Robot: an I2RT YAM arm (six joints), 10 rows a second.
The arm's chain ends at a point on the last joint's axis. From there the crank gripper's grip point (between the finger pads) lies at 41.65 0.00 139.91 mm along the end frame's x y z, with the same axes.
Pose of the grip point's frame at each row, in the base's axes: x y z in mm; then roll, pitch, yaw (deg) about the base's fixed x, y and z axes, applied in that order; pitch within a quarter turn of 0, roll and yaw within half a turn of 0:
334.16 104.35 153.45 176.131 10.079 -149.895
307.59 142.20 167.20 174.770 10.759 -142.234
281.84 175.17 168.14 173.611 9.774 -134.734
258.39 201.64 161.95 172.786 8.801 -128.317
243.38 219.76 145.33 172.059 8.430 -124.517
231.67 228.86 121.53 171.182 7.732 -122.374
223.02 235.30 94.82 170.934 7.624 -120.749
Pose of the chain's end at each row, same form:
353.24 104.50 298.18 176.131 10.079 -149.895
327.19 141.25 311.85 174.770 10.759 -142.234
305.18 176.60 312.23 173.611 9.774 -134.734
284.53 206.38 305.49 172.786 8.801 -128.317
271.14 226.02 288.51 172.059 8.430 -124.517
261.92 236.52 264.13 171.182 7.732 -122.374
253.70 243.75 237.29 170.934 7.624 -120.749

